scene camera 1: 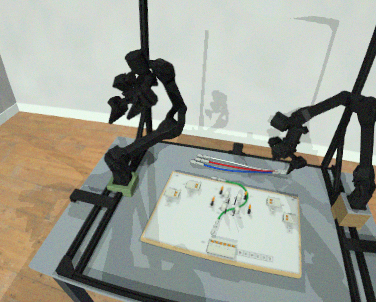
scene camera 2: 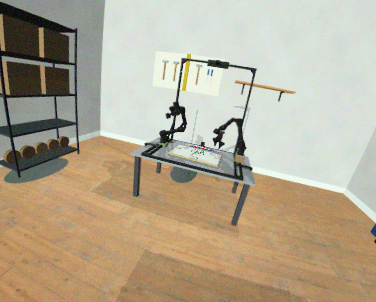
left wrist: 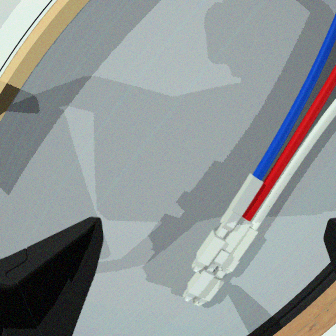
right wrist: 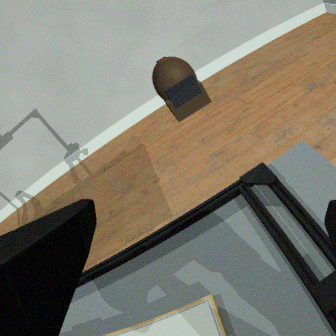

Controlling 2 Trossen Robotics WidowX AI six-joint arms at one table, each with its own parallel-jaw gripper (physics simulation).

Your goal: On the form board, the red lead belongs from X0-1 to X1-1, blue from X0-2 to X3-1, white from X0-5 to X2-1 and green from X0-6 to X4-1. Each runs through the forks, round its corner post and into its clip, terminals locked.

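Pixels of known places: left gripper, fingertip midpoint: (scene camera 1: 280, 167) (scene camera 2: 216, 147) (left wrist: 220, 231); right gripper, fingertip midpoint: (scene camera 1: 118, 121) (scene camera 2: 169, 117) (right wrist: 216, 213); left arm's base, origin of the base link: (scene camera 1: 356, 203) (scene camera 2: 240, 154); right arm's base, origin of the base link: (scene camera 1: 122, 179) (scene camera 2: 163, 142).
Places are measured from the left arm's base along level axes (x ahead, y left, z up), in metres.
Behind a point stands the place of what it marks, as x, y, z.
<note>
The blue lead (scene camera 1: 227, 171) {0.491, -0.206, -0.097} (left wrist: 295, 106) {0.331, -0.221, -0.095}, red lead (scene camera 1: 222, 164) {0.515, -0.239, -0.095} (left wrist: 300, 136) {0.320, -0.233, -0.095} and white lead (scene camera 1: 227, 159) {0.498, -0.269, -0.094} lie side by side behind the form board (scene camera 1: 175, 225) {0.659, 0.125, -0.082}. Their right-end terminals (left wrist: 207, 250) {0.239, -0.229, -0.090} are bunched together on the table. My left gripper (scene camera 1: 289, 162) (left wrist: 220, 231) {0.267, -0.209, -0.046} is open above these terminals, holding nothing. The green lead (scene camera 1: 233, 182) {0.465, -0.125, -0.086} curves over the board around the fork group; its front terminal (scene camera 1: 215, 228) {0.522, 0.120, -0.075} lies behind the front connector block (scene camera 1: 222, 247) {0.494, 0.192, -0.072}, its other terminal near the board's back edge. My right gripper (scene camera 1: 120, 120) {0.844, 0.046, 0.263} (right wrist: 216, 213) {0.844, 0.046, 0.263} is open and raised high at the left.
Connector blocks stand on the board at left (scene camera 1: 173, 193) {0.692, -0.011, -0.073} (scene camera 1: 193, 185) {0.623, -0.066, -0.073} and right (scene camera 1: 273, 202) {0.308, -0.027, -0.072} (scene camera 1: 290, 218) {0.248, 0.041, -0.074}. Upright forks and posts with orange parts stand mid-board. Black frame rails (scene camera 1: 90, 235) {0.923, 0.232, -0.080} edge the table. A shelf rack stands far left in scene camera 2.
</note>
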